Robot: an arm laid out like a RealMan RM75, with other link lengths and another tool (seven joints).
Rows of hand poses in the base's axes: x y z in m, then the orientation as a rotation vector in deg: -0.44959, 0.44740, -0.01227, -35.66, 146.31, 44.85; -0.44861, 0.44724, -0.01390, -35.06, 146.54, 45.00; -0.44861, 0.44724, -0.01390, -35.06, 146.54, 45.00; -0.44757, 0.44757, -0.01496, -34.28, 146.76, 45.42; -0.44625, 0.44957, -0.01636, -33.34, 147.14, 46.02; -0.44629, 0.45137, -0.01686, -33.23, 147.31, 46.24; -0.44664, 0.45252, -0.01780, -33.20, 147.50, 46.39; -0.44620, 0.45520, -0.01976, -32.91, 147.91, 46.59
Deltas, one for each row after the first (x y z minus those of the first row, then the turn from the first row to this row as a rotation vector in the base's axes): 0.00098, -0.00016, -0.00163, 0.11, 0.27, -0.38; 0.00098, -0.00016, -0.00163, 0.11, 0.27, -0.38; 0.00202, 0.00017, -0.00269, 0.42, 0.65, -0.82; 0.00334, 0.00217, -0.00409, 0.81, 1.25, -1.33; 0.00330, 0.00397, -0.00459, 0.89, 1.49, -1.34; 0.00295, 0.00512, -0.00553, 0.91, 1.71, -1.32; 0.00339, 0.00780, -0.00749, 0.92, 2.17, -1.45
